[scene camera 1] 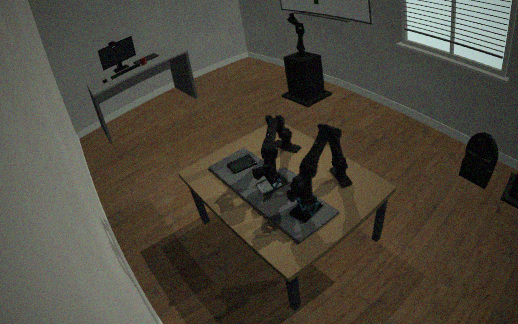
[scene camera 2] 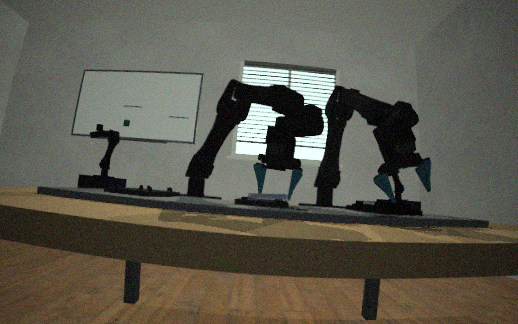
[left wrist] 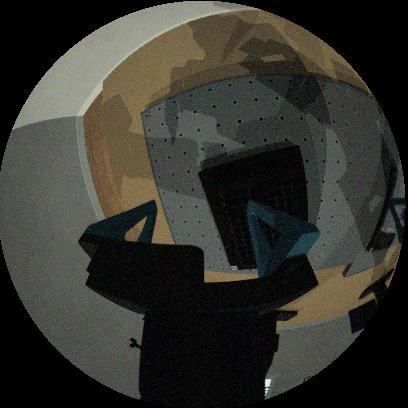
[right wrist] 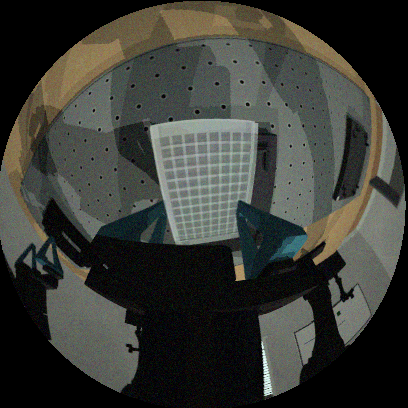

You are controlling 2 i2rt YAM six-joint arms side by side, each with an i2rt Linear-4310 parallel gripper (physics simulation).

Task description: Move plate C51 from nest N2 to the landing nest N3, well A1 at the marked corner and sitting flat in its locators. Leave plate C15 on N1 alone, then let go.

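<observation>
The pale plate C51 (scene camera 1: pixel 265 186) (scene camera 2: pixel 267 196) (right wrist: pixel 205 175) is held between the fingers of my right gripper (scene camera 2: pixel 275 195) (right wrist: pixel 201 204), low over the middle nest (scene camera 2: pixel 260 203) (right wrist: pixel 265 175). It looks roughly level in scene camera 2. In the right wrist view part of the nest shows past the plate's right side, so seating in the locators cannot be seen. I cannot tell the A1 corner. My left gripper (scene camera 2: pixel 411 195) (left wrist: pixel 201 204) is open, low by a dark gridded plate (scene camera 2: pixel 400 206) (left wrist: pixel 255 185), probably C15, on the nest at the picture's right in scene camera 2. Nest labels are unreadable.
A dark nest with small raised corner parts (scene camera 1: pixel 242 163) (scene camera 2: pixel 142 191) (right wrist: pixel 352 157) lies at the left end of the grey perforated board (scene camera 1: pixel 320 220) (scene camera 2: pixel 200 202) (left wrist: pixel 180 165). The board lies on the wooden table (scene camera 1: pixel 290 255). The two arms stand close together behind it.
</observation>
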